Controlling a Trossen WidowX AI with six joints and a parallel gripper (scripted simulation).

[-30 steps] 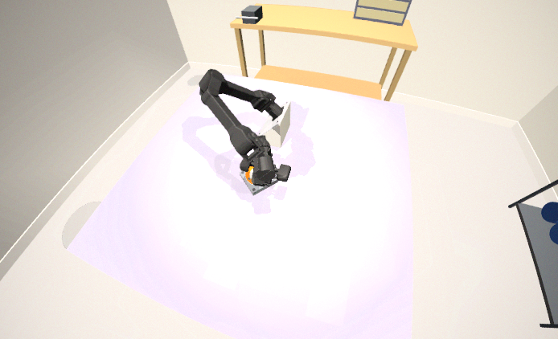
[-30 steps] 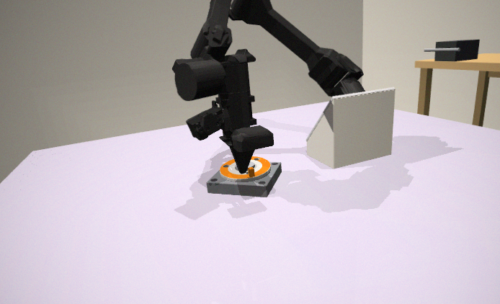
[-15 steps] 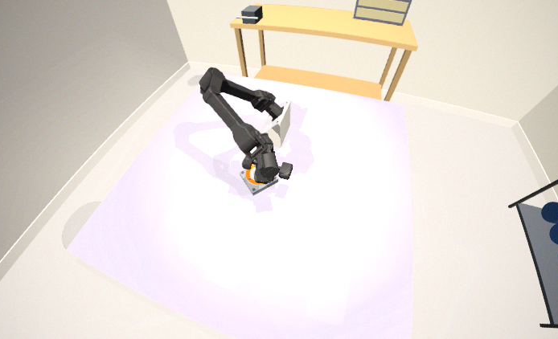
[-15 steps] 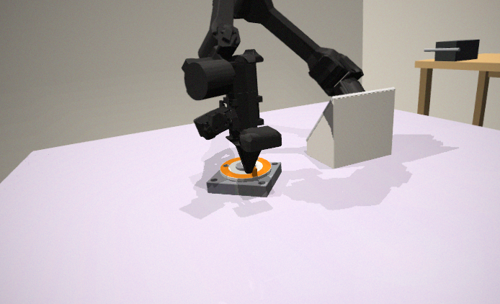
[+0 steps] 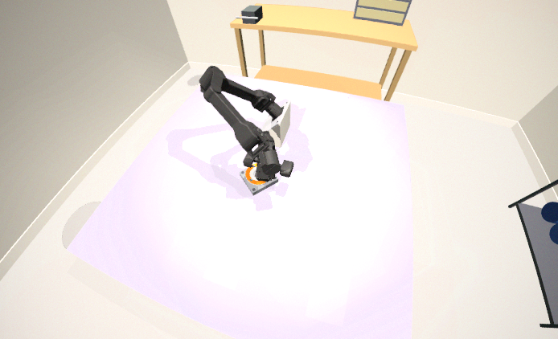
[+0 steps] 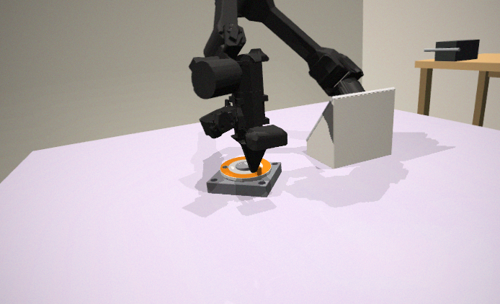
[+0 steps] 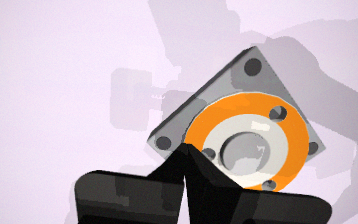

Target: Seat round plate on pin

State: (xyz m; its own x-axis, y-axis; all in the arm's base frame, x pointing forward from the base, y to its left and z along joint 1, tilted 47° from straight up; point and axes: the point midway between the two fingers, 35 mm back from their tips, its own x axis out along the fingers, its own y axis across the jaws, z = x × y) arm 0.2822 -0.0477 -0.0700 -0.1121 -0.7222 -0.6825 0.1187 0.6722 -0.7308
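Right now my gripper tip is 1 cm past the dark grey square base, 5 cm to the left of it and 2 cm above it.
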